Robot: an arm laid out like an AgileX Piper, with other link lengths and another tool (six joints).
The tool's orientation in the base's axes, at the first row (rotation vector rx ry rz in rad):
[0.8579, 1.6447, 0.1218]
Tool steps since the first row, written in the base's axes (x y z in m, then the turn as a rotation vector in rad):
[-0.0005, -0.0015, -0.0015, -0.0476, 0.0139, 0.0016]
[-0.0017, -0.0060, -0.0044, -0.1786, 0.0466, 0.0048]
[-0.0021, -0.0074, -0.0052, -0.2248, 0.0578, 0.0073]
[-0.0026, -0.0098, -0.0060, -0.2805, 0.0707, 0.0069]
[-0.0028, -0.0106, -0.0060, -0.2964, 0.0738, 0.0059]
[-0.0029, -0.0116, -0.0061, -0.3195, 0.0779, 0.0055]
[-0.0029, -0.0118, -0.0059, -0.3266, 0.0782, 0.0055]
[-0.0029, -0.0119, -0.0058, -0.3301, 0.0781, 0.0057]
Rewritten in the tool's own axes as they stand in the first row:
[0.0003, -0.0021, 0.0005, 0.0074, -0.0111, -0.0478]
[0.0001, -0.0074, 0.0019, 0.0254, -0.0463, -0.1769]
[-0.0001, -0.0090, 0.0023, 0.0304, -0.0583, -0.2227]
[-0.0009, -0.0114, 0.0030, 0.0389, -0.0749, -0.2768]
[-0.0013, -0.0120, 0.0031, 0.0417, -0.0805, -0.2917]
[-0.0018, -0.0129, 0.0034, 0.0447, -0.0884, -0.3136]
[-0.0021, -0.0129, 0.0034, 0.0450, -0.0915, -0.3200]
[-0.0023, -0.0129, 0.0034, 0.0448, -0.0931, -0.3232]

